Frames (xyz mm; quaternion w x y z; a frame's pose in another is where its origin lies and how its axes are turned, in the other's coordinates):
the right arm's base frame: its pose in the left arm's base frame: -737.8 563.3 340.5 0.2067 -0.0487 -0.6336 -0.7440
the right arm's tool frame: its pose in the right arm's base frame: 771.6 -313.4 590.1 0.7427 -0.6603 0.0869 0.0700
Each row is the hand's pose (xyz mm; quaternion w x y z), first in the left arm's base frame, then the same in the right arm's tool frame.
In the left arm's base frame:
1: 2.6 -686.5 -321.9 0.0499 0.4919 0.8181 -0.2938
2: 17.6 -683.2 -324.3 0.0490 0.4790 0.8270 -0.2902
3: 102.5 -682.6 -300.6 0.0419 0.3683 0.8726 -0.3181
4: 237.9 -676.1 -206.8 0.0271 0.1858 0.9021 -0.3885
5: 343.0 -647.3 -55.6 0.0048 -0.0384 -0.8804 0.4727
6: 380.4 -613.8 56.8 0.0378 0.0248 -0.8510 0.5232
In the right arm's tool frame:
1: -870.3 2307.5 -168.1 0.2531 -0.6535 0.7021 0.1261
2: -885.2 2311.3 -165.8 0.2518 -0.6653 0.6913 0.1269
3: -951.0 2343.3 -116.8 0.2957 -0.7343 0.5999 0.1160
4: -1043.3 2381.1 14.5 0.3890 -0.8037 0.4427 0.0825
5: -1104.2 2377.5 190.6 0.4842 -0.8178 0.3103 0.0231
6: -1120.4 2346.6 308.7 0.5335 -0.8069 0.2519 -0.0273

